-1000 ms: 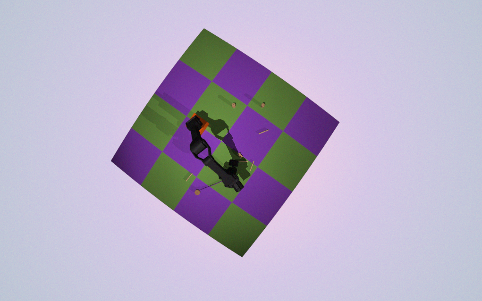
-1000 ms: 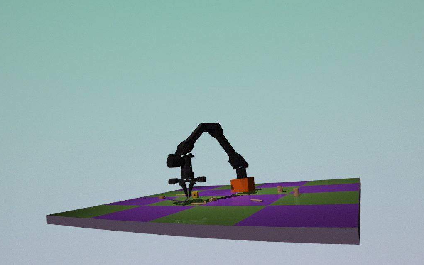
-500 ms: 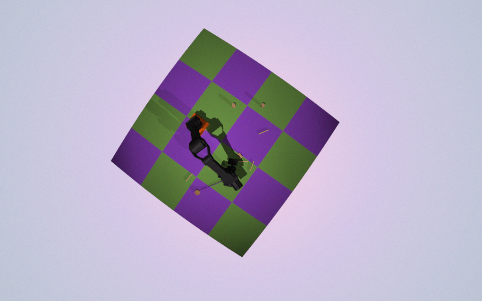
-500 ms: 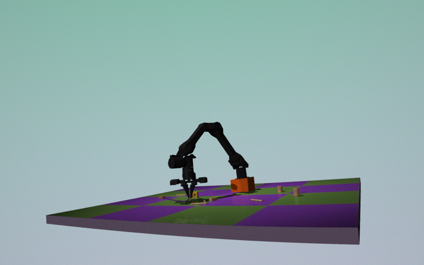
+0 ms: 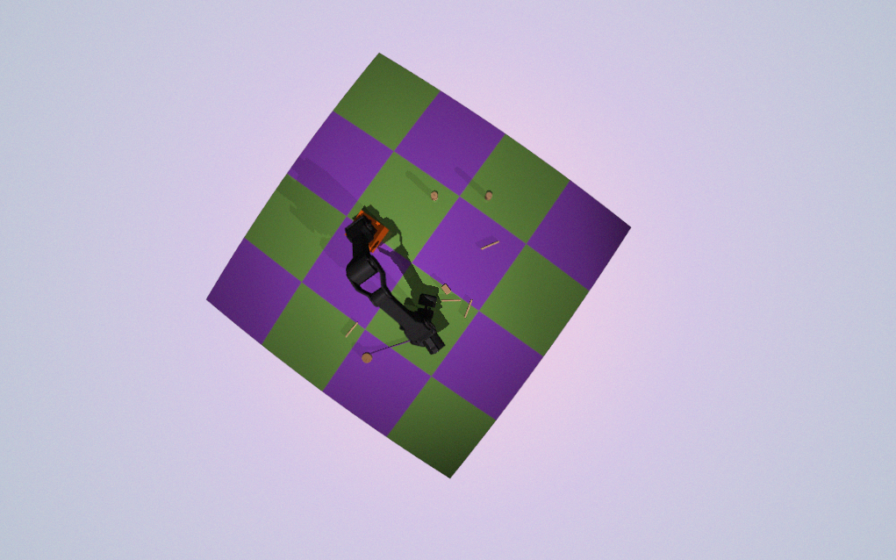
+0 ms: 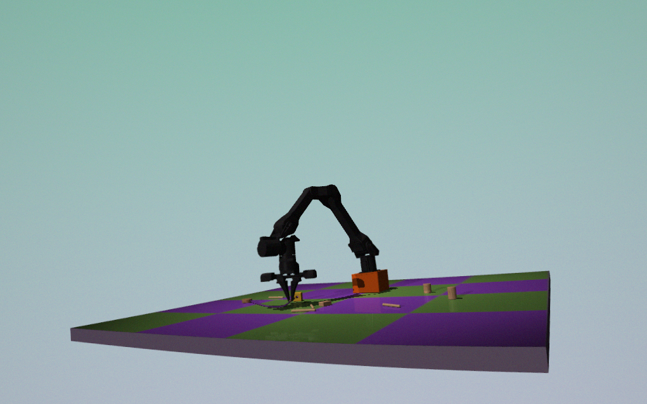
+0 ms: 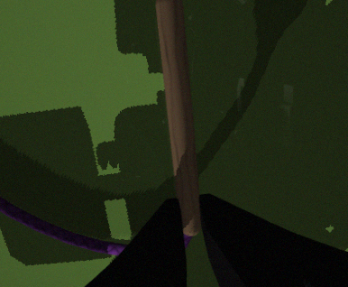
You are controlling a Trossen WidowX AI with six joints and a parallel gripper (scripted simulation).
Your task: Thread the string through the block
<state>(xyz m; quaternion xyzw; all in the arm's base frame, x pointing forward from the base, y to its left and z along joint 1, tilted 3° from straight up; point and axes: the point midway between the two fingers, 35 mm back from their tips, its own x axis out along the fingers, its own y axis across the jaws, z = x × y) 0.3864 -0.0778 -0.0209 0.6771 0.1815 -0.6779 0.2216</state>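
Now: gripper tip 20 mm past the small wooden piece, 130 mm to the right of it and 10 mm above it. The rest, counted from my gripper tip: round wooden button (50 mm behind, 280 mm to the right, 10 mm below); then thin wooden stick (10 mm behind, 10 mm to the right).
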